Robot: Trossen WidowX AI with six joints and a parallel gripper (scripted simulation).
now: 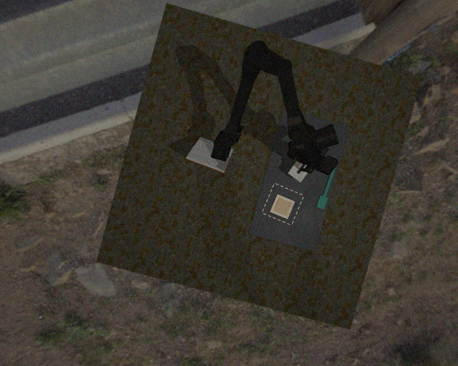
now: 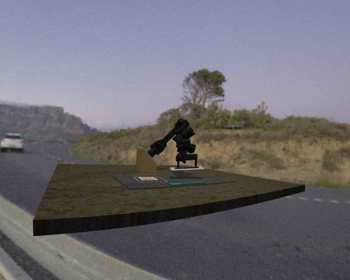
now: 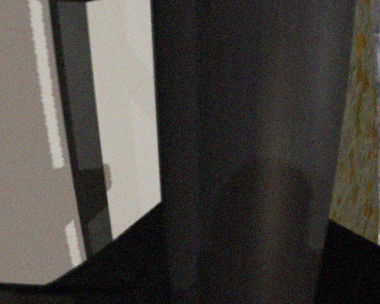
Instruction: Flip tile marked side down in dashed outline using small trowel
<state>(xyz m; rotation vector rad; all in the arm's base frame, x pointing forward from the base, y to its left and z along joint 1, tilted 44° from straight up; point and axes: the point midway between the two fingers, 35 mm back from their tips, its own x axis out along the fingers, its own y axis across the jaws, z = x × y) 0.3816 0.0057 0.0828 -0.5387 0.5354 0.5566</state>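
Right now my gripper tip is 13 cm above the grey mat, 6 cm to the left of it and 1 cm past it. From my gripper tip the other things lie so: green trowel 13 cm ahead, 10 cm below, 9 cm to the right; cream tile 21 cm to the right, 10 cm below, 6 cm behind.
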